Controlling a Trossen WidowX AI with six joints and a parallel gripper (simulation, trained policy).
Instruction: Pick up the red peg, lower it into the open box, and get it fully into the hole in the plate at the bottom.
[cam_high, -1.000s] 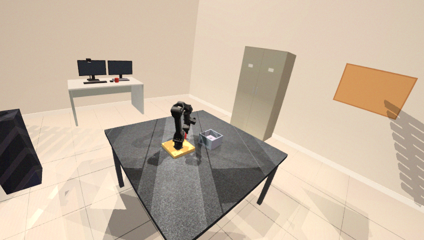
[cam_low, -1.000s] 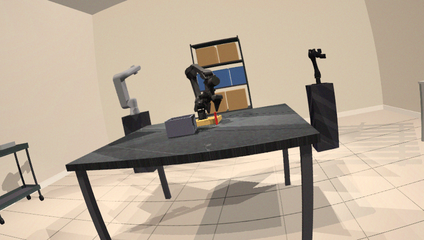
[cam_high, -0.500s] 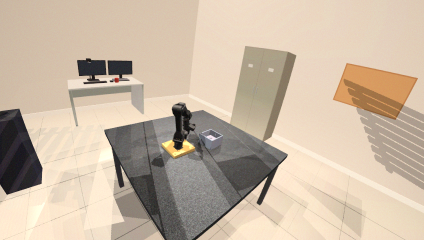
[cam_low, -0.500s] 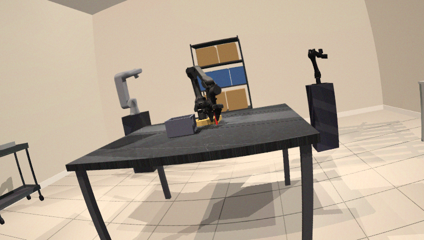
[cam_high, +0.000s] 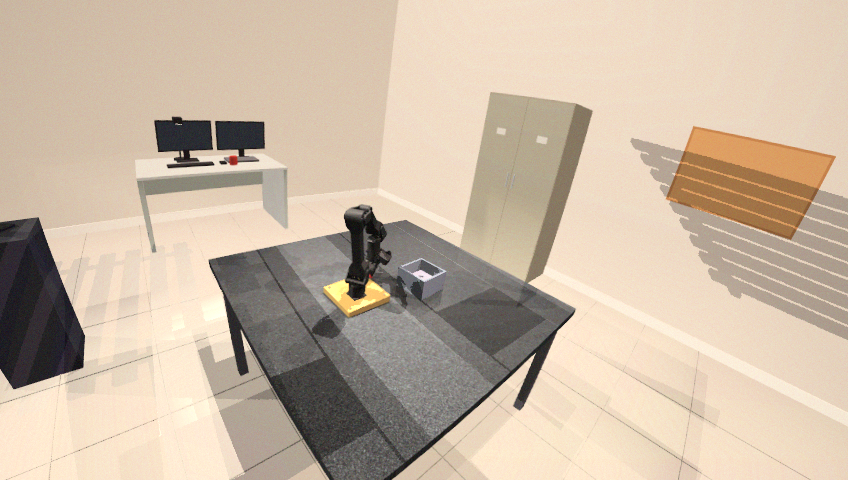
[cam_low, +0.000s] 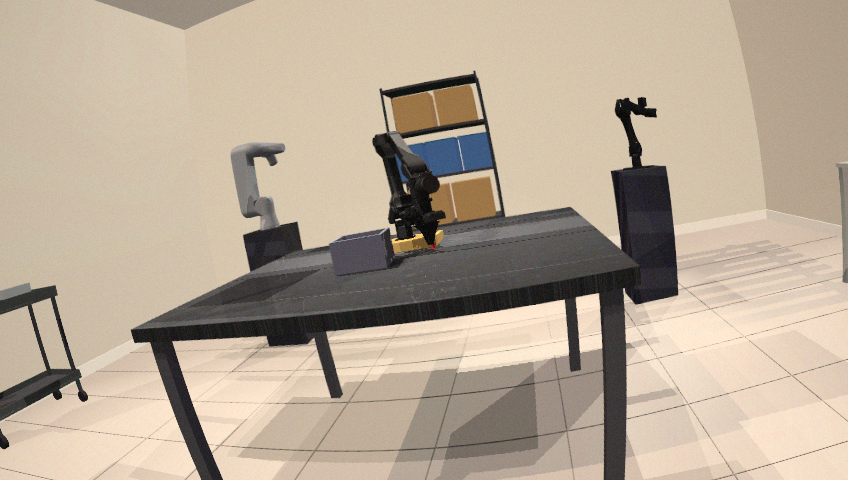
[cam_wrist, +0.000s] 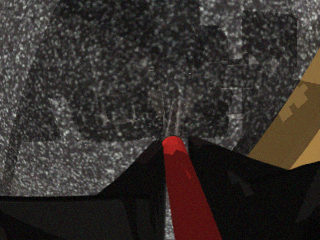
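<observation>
My gripper tip is now 10 mm to the right of the red peg and 30 mm below it. The rest, counted from my gripper tip: grey box (150 mm ahead, 180 mm to the right, 10 mm above); then pale plate (150 mm ahead, 180 mm to the right, 30 mm above).
</observation>
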